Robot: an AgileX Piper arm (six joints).
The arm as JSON. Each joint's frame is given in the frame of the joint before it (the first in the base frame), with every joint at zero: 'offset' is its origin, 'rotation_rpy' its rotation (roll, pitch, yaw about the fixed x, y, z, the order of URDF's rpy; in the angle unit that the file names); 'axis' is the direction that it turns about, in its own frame. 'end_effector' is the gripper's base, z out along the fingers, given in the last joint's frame.
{
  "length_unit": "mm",
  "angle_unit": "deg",
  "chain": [
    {
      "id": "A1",
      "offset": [
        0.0,
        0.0,
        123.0
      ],
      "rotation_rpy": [
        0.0,
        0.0,
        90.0
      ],
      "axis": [
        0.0,
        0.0,
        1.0
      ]
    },
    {
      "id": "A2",
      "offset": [
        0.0,
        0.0,
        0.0
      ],
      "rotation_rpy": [
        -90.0,
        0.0,
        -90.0
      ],
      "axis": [
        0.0,
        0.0,
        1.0
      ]
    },
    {
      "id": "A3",
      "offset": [
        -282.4,
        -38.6,
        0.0
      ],
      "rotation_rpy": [
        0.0,
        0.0,
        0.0
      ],
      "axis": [
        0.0,
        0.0,
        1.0
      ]
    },
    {
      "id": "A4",
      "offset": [
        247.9,
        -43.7,
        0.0
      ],
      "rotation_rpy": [
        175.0,
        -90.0,
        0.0
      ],
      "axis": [
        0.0,
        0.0,
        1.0
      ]
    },
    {
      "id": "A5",
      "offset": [
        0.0,
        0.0,
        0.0
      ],
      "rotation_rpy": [
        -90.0,
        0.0,
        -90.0
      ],
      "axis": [
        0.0,
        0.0,
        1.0
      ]
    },
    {
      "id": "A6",
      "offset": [
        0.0,
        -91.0,
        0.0
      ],
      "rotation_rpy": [
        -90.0,
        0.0,
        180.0
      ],
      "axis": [
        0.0,
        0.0,
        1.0
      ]
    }
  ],
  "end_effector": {
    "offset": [
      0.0,
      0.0,
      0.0
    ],
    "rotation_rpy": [
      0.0,
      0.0,
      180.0
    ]
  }
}
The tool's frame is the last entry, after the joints.
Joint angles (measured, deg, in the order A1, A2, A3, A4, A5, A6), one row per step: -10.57, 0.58, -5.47, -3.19, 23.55, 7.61; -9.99, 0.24, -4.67, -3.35, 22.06, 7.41; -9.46, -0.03, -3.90, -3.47, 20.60, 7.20; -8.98, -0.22, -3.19, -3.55, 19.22, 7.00; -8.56, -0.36, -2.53, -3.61, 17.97, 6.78; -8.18, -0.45, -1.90, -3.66, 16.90, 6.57; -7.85, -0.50, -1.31, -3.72, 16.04, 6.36; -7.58, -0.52, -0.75, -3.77, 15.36, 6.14; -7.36, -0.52, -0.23, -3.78, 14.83, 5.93; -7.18, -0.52, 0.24, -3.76, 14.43, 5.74; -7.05, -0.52, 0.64, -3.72, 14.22, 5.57; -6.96, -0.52, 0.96, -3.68, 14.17, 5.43; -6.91, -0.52, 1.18, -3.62, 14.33, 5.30; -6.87, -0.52, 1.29, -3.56, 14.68, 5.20; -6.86, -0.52, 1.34, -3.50, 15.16, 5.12; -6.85, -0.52, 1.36, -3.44, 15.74, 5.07
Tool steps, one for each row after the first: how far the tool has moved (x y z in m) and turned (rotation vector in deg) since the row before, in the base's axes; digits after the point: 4 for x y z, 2 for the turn. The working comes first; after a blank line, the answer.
Tool pose at each row, in the base's axes (x y z in m, rotation vector in deg; the steps are taken from these numbers as rounded here): 0.0485, -0.0111, 0.2077, 14.66, 102.64, -5.34; 0.0492, -0.0107, 0.2057, 13.67, 101.73, -5.20; 0.0500, -0.0103, 0.2037, 12.75, 100.88, -5.06; 0.0508, -0.0099, 0.2019, 11.93, 100.11, -4.91; 0.0515, -0.0095, 0.2001, 11.19, 99.46, -4.79; 0.0522, -0.0092, 0.1982, 10.53, 99.00, -4.68; 0.0528, -0.0089, 0.1961, 9.95, 98.73, -4.62; 0.0533, -0.0087, 0.1939, 9.44, 98.64, -4.61; 0.0538, -0.0085, 0.1917, 9.03, 98.67, -4.59; 0.0542, -0.0083, 0.1895, 8.71, 98.77, -4.56; 0.0544, -0.0082, 0.1875, 8.48, 98.98, -4.54; 0.0546, -0.0081, 0.1857, 8.32, 99.27, -4.53; 0.0547, -0.0081, 0.1841, 8.24, 99.66, -4.53; 0.0546, -0.0080, 0.1829, 8.21, 100.12, -4.52; 0.0545, -0.0080, 0.1819, 8.24, 100.65, -4.53; 0.0544, -0.0080, 0.1809, 8.30, 101.25, -4.51

0.0007, 0.0004, -0.0020, -0.54, -0.94, 0.68; 0.0008, 0.0004, -0.0020, -0.49, -0.88, 0.64; 0.0008, 0.0004, -0.0018, -0.43, -0.80, 0.59; 0.0007, 0.0004, -0.0018, -0.39, -0.67, 0.53; 0.0007, 0.0003, -0.0019, -0.34, -0.48, 0.48; 0.0006, 0.0003, -0.0021, -0.31, -0.28, 0.41; 0.0005, 0.0002, -0.0022, -0.29, -0.10, 0.34; 0.0005, 0.0002, -0.0022, -0.22, 0.02, 0.29; 0.0004, 0.0002, -0.0022, -0.16, 0.09, 0.24; 0.0002, 0.0001, -0.0020, -0.10, 0.21, 0.17; 0.0002, 0.0001, -0.0018, -0.07, 0.29, 0.12; 0.0001, 0.0000, -0.0016, -0.02, 0.39, 0.07; -0.0001, 0.0001, -0.0012, 0.02, 0.46, 0.04; -0.0001, 0.0000, -0.0010, 0.05, 0.53, -0.01; -0.0001, 0.0000, -0.0010, 0.09, 0.60, -0.01
